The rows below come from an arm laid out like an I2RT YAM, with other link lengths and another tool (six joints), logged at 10 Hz.
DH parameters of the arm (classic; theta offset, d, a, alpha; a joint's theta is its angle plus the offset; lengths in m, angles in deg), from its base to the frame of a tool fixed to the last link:
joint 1: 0 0.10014 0.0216 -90
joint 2: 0 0 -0.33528 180
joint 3: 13.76 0 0.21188 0
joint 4: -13.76 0.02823 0.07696 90
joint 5: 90 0.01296 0 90
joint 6: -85.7 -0.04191 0.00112 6
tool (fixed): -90 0.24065 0 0
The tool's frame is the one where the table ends.
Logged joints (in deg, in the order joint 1, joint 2, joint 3, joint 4, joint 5, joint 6), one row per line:
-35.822, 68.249, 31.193, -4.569, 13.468, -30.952
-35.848, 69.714, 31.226, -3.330, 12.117, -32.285
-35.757, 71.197, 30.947, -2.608, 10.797, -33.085
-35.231, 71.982, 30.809, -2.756, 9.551, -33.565
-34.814, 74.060, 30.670, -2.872, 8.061, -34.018
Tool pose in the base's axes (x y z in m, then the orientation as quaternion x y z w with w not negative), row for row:
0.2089, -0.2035, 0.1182, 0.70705, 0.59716, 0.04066, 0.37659
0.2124, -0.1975, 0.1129, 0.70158, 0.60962, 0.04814, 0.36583
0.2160, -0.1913, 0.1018, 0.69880, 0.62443, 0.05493, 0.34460
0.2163, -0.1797, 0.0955, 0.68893, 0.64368, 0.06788, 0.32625
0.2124, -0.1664, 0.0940, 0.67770, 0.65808, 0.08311, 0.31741
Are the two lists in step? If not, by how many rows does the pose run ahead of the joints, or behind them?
The pose runs 2 rows ahead of the joints: the pose in row i belongs to the joints in row i + 2.
